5 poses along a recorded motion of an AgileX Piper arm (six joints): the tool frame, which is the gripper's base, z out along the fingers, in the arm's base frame.
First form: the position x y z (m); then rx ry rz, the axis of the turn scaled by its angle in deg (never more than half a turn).
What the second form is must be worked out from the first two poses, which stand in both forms.
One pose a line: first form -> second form
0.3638 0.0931 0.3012 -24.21 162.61 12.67 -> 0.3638 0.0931 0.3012 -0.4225 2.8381 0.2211
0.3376 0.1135 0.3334 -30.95 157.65 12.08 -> 0.3376 0.1135 0.3334 -0.5402 2.7515 0.2108
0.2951 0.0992 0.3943 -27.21 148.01 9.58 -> 0.2951 0.0992 0.3943 -0.4749 2.5833 0.1672
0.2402 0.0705 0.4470 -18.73 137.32 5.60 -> 0.2402 0.0705 0.4470 -0.3269 2.3967 0.0977
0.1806 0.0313 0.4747 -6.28 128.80 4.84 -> 0.1806 0.0313 0.4747 -0.1096 2.2480 0.0845
